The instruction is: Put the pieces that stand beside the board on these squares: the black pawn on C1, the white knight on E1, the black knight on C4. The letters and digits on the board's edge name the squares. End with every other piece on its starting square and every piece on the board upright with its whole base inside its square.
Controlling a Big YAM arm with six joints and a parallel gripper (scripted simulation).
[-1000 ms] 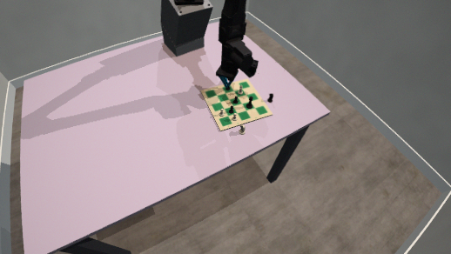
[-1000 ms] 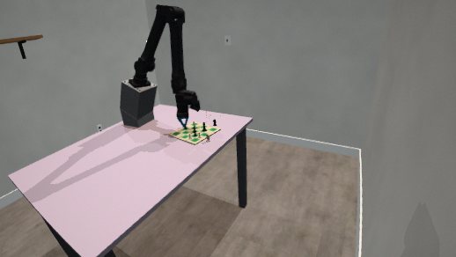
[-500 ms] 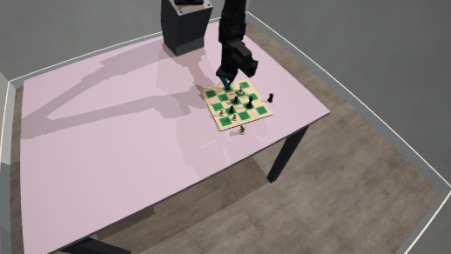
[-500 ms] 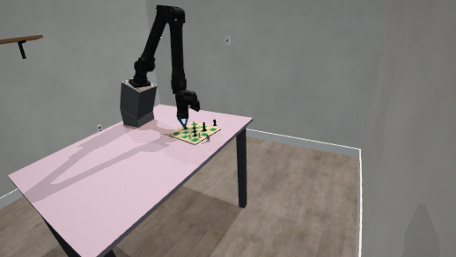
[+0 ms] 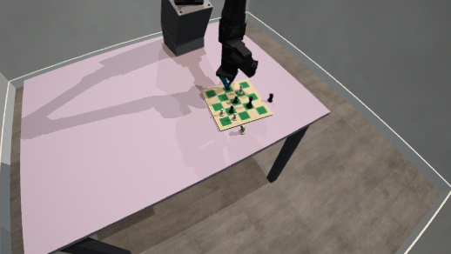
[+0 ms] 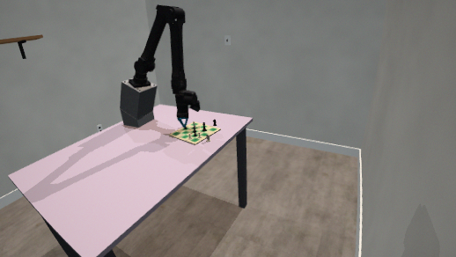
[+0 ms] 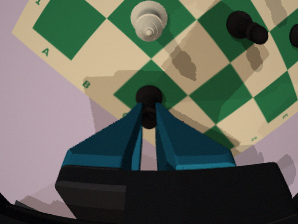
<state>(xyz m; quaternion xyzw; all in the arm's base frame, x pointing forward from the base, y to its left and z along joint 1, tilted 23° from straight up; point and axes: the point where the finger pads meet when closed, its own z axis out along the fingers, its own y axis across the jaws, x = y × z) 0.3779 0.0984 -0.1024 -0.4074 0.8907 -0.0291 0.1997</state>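
Right now the white knight is 22 cm ahead of my hand, 2 cm to the right of it and 1 cm below it. From my hand the other things lie so: black knight 15 cm to the left, 10 cm ahead, 1 cm below; chessboard 8 cm ahead, 2 cm below, 1 cm to the left.
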